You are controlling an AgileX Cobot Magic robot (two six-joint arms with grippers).
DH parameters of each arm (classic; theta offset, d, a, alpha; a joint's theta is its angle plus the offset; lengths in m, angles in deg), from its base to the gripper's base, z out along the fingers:
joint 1: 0 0.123 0 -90
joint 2: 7.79 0 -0.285 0
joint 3: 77.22 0 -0.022 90
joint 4: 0 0.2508 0 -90
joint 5: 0 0 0.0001 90
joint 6: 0 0.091 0 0
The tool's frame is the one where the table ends.
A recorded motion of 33 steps. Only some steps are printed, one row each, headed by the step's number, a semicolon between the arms.
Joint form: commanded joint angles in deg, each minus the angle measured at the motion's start. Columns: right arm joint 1, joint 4, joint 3, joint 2, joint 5, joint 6; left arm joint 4, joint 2, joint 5, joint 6, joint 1, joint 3.
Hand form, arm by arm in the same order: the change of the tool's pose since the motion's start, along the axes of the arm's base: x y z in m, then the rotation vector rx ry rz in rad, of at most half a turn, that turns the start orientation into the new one. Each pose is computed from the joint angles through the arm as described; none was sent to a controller.
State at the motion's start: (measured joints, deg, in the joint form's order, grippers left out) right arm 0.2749 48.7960 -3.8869 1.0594 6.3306 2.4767; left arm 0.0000 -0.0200 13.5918 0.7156 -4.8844 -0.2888
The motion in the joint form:
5: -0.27 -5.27 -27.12 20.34 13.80 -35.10; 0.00 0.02 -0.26 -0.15 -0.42 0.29
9: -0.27 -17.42 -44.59 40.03 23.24 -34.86; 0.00 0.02 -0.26 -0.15 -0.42 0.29
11: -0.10 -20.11 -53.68 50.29 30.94 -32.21; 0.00 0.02 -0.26 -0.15 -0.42 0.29
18: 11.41 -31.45 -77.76 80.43 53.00 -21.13; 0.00 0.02 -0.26 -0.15 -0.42 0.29
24: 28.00 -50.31 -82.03 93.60 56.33 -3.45; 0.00 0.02 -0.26 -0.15 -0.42 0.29
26: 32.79 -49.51 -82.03 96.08 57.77 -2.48; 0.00 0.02 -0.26 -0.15 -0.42 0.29
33: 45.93 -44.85 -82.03 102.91 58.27 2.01; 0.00 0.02 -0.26 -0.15 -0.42 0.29
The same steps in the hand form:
5: 0.0224 0.0138 0.1175 -0.7277 -0.0542 0.1234; 0.0002 -0.0004 -0.0013 -0.0025 0.0011 -0.0070
9: 0.0840 0.0156 0.1639 -0.9384 0.1069 0.2395; 0.0002 -0.0004 -0.0013 -0.0025 0.0011 -0.0070
11: 0.1215 0.0191 0.1761 -0.9405 0.2257 0.3514; 0.0002 -0.0004 -0.0013 -0.0025 0.0011 -0.0070
18: 0.2319 0.0752 0.1536 -0.9840 0.6220 0.7708; 0.0002 -0.0004 -0.0013 -0.0025 0.0011 -0.0070
24: 0.2544 0.1558 0.0950 -1.1608 0.8724 0.8197; 0.0002 -0.0004 -0.0013 -0.0025 0.0011 -0.0070
26: 0.2443 0.1853 0.0789 -1.1877 0.9032 0.9122; 0.0002 -0.0004 -0.0013 -0.0025 0.0011 -0.0070
33: 0.2006 0.2662 0.0353 -1.2037 0.9626 1.1348; 0.0002 -0.0004 -0.0013 -0.0025 0.0011 -0.0070

